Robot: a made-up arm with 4 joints.
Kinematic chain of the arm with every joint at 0, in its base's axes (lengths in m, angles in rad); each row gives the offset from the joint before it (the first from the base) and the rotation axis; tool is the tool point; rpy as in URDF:
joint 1: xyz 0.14 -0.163 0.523 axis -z
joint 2: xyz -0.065 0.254 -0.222 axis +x
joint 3: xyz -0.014 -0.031 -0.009 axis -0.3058 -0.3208 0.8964
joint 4: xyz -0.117 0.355 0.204 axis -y
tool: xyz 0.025 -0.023 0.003 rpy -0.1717 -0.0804 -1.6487
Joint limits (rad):
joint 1: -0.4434..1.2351
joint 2: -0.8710..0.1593
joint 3: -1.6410..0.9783
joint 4: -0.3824..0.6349
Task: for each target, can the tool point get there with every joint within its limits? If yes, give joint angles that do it. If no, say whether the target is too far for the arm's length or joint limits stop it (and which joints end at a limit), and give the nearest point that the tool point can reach.
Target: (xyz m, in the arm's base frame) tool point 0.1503 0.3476 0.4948
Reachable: yes | joints -0.2709 -0.2984 -0.9394 -0.1689
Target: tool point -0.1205 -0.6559 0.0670
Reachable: no: joint limits stop it (at a limit: joint 1, joint 2, joint 3, joint 4) | nearest point -0.4135 -0.0314 0.2283 | short by 0.708 m
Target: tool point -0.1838 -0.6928 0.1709
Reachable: no: joint limits stop it (at a limit: joint 1, joint 2, joint 3, joint 4) | nearest point -0.4135 -0.0314 0.2283 | short by 0.703 m
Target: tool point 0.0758 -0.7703 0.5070
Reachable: no: joint limits stop it (at a limit: joint 1, joint 2, joint 3, joint 4) | nearest point 0.3600 -0.3570 0.5115 | short by 0.502 m
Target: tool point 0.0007 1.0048 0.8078
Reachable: no: too far | nearest point 0.0690 0.4323 0.4860 | short by 0.660 m
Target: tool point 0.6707 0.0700 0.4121
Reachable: yes | joints 0.9574 -0.6026 -0.8270 0.4401
